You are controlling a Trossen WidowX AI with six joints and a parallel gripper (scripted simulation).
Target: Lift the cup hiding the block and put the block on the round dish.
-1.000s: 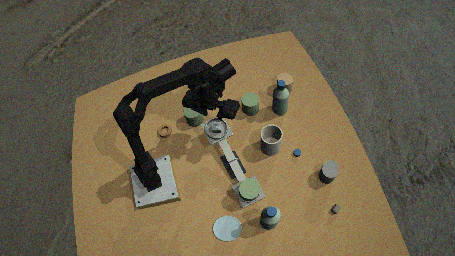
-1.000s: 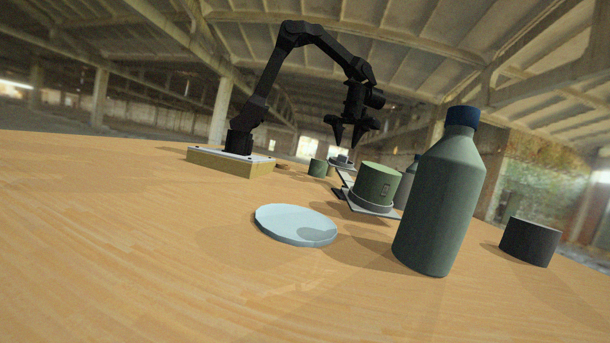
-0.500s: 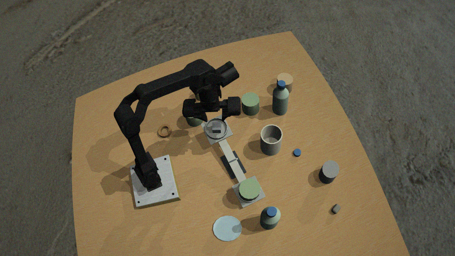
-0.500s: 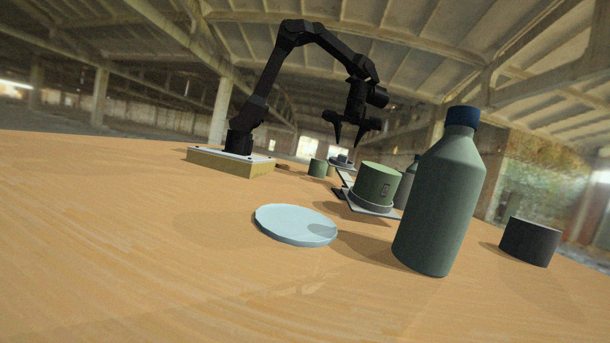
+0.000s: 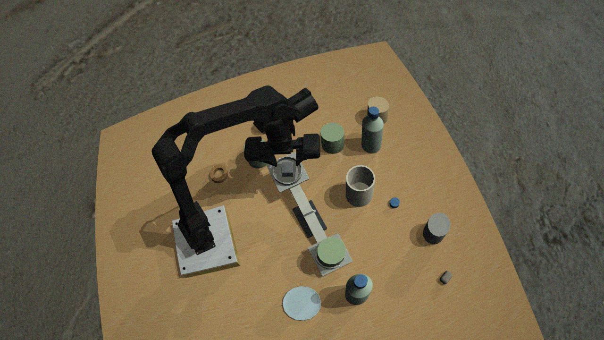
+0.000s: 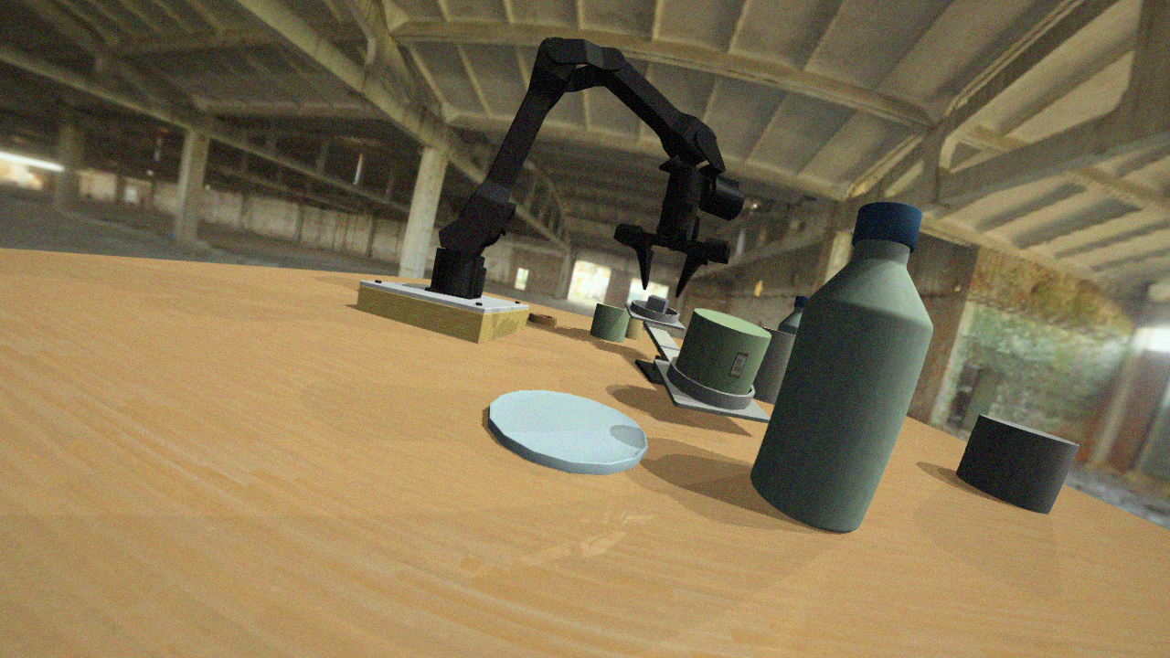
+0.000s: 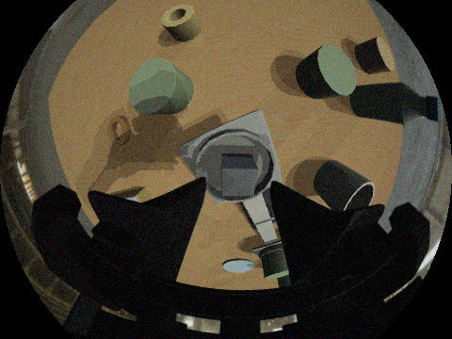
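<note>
Right now the pale blue round dish is 340 mm to the right of my gripper tip, 140 mm behind it and 110 mm below it. From my gripper tip the other things lie so: blue cap (230 mm ahead, 200 mm to the right, 100 mm below); grey cylinder (340 mm to the right, 270 mm ahead, 70 mm below).
</note>
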